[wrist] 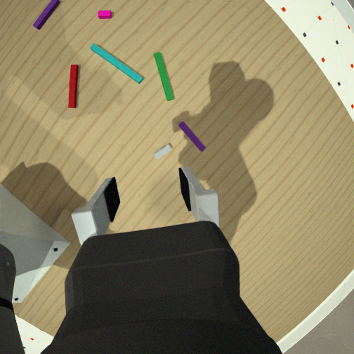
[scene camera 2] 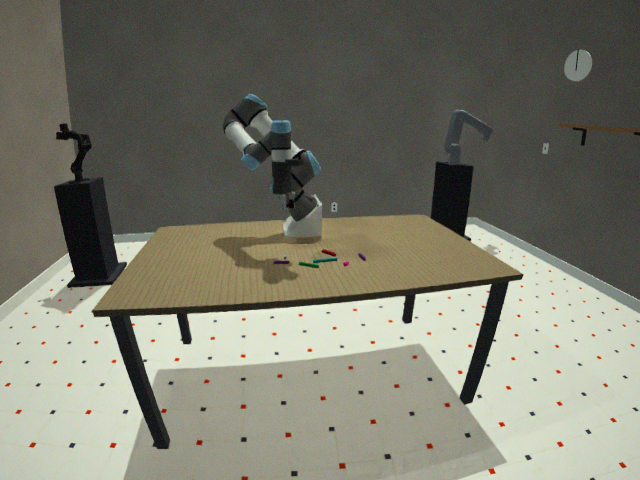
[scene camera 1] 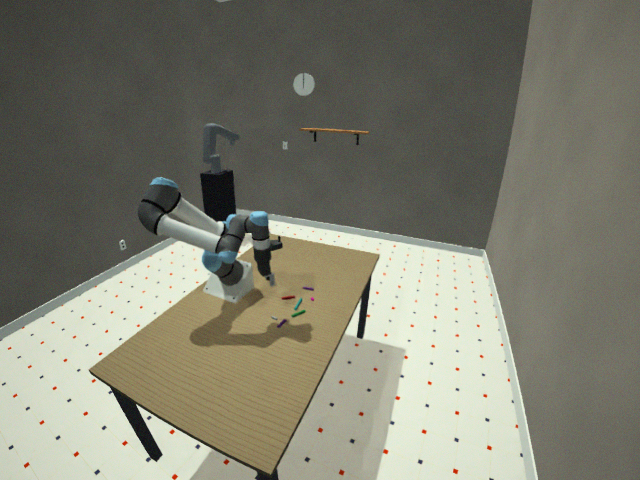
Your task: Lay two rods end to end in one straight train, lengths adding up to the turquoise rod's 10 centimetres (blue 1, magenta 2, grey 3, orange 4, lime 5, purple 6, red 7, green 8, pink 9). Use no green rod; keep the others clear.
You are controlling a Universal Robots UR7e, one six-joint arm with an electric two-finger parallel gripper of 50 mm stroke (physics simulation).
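Frame: origin at the arm's base, x ahead, y left, z up, level; metres.
Where they show: gripper, fingertip midpoint: [scene camera 2: 287, 209] [scene camera 1: 270, 282]; arm's base, link origin: [scene camera 2: 306, 210] [scene camera 1: 231, 272].
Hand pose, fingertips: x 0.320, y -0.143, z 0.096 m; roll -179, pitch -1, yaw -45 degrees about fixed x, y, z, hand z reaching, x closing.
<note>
Things, the pixels of their top centre, and the offset from my fingertips. Level surfaces: height alone.
- grey rod, top centre: [scene camera 2: 285, 255] [scene camera 1: 274, 317] dy -0.016, dx +0.017, dz -0.189 m
- red rod, top centre: [scene camera 2: 328, 251] [scene camera 1: 288, 296] dy +0.168, dx +0.013, dz -0.189 m
- turquoise rod, top centre: [scene camera 2: 325, 259] [scene camera 1: 298, 303] dy +0.134, dx +0.085, dz -0.189 m
- green rod, top centre: [scene camera 2: 308, 263] [scene camera 1: 298, 312] dy +0.059, dx +0.116, dz -0.189 m
- magenta rod, top centre: [scene camera 2: 346, 262] [scene camera 1: 312, 298] dy +0.203, dx +0.140, dz -0.189 m
- wooden table, surface height: dz -0.199 m
My gripper [wrist: 148, 185] [scene camera 1: 269, 280] is open and empty, above the table. In the wrist view the grey rod [wrist: 163, 151] [scene camera 1: 274, 317] [scene camera 2: 284, 256] lies just beyond the fingertips. A purple rod [wrist: 192, 136] [scene camera 1: 281, 323] [scene camera 2: 281, 262] lies beside it to the right. The red rod [wrist: 73, 86] [scene camera 1: 288, 297] [scene camera 2: 328, 252] lies at the left. The turquoise rod [wrist: 116, 63] [scene camera 1: 298, 303] [scene camera 2: 325, 260] lies between the red rod and the green rod [wrist: 164, 76] [scene camera 1: 298, 313] [scene camera 2: 308, 265]. The magenta rod [wrist: 105, 14] [scene camera 1: 312, 299] [scene camera 2: 345, 264] and another purple rod [wrist: 46, 14] [scene camera 1: 308, 288] [scene camera 2: 361, 256] lie farther off. All lie apart.
The rods lie on the wooden table [scene camera 1: 222, 387] [scene camera 2: 206, 294]. The white robot base [scene camera 1: 230, 289] [scene camera 2: 305, 226] stands on the table behind the rods, and its corner [wrist: 35, 250] shows at the left in the wrist view. The arm's shadow falls across the near purple rod.
</note>
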